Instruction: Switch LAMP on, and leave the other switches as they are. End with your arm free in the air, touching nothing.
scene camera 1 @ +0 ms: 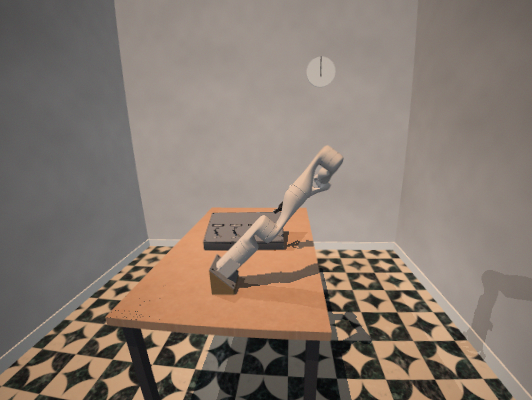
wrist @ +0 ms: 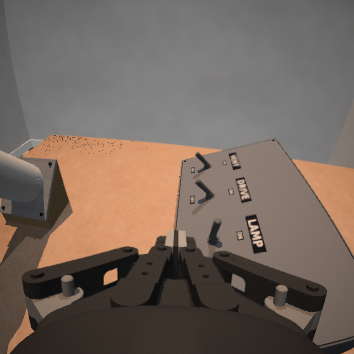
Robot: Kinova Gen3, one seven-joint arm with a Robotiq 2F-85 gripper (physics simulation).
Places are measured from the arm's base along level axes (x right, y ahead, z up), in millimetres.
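Pixels of known places: gripper, fingertip midpoint: (scene camera 1: 273, 212) (wrist: 175, 241); arm's base at its link origin: (scene camera 1: 224, 268) (wrist: 26, 182).
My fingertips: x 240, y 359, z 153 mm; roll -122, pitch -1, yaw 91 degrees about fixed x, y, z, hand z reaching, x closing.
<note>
Ahead of a thing's pixels: the offset from my fingertips to its top centre. Level surfaces: height alone.
The grey switch panel (scene camera 1: 250, 217) (wrist: 300, 260) lies on the table. In the wrist view, the LAMP lever @[dx -131, dy +64, dz -106 mm] (wrist: 215, 231) stands up and leans slightly toward its ON mark, unlike the other two. The DRIVE lever @[dx -251, dy +54, dz -115 mm] (scene camera 1: 235, 232) (wrist: 204, 188) and the VENT lever @[dx -371, dy +57, dz -115 mm] (scene camera 1: 216, 232) (wrist: 202, 160) lean toward their OFF marks. The LAMP lever is hidden behind the arm in the scene view. My gripper (scene camera 1: 276, 211) (wrist: 175, 241) is shut and empty. Its fingertips appear left of the LAMP lever in the wrist view, with a visible gap, and seem raised above the panel.
The wooden table @[dz -243 mm] (scene camera 1: 175, 290) (wrist: 125, 185) carries the arm's wedge-shaped base (scene camera 1: 223, 284) (wrist: 59, 192) in front of the panel. The arm (scene camera 1: 297, 195) reaches up and right over the panel's right part. A round clock (scene camera 1: 321, 71) hangs on the back wall.
</note>
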